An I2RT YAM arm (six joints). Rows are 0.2 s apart.
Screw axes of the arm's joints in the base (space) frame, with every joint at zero. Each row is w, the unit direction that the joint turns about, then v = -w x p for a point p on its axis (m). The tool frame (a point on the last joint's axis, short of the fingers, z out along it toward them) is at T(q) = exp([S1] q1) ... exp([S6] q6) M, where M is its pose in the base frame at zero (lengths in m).
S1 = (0, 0, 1, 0, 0, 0)
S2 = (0, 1, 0, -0.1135, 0, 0.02)
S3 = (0, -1, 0, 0.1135, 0, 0.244)
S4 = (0, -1, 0, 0.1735, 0, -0.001)
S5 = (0, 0, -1, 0, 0.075, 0)
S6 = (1, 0, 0, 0, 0.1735, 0)
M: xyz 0.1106 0 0.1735 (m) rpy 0 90 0 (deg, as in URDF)
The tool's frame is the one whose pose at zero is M.
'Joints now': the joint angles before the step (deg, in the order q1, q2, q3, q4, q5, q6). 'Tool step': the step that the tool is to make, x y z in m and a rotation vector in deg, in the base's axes. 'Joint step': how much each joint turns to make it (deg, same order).
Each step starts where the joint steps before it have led.
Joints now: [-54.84 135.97 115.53 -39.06 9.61 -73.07]
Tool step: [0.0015 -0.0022 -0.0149 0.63 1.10 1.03]
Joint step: [-0.01 1.69 -0.21 0.95 -0.05 -1.18]
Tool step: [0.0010 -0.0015 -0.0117 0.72 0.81 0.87]
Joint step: [-0.02 1.40 0.01 0.48 -0.22 -0.91]
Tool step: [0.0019 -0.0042 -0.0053 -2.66 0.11 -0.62]
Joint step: [0.02 0.67 -0.52 3.35 1.73 -0.25]
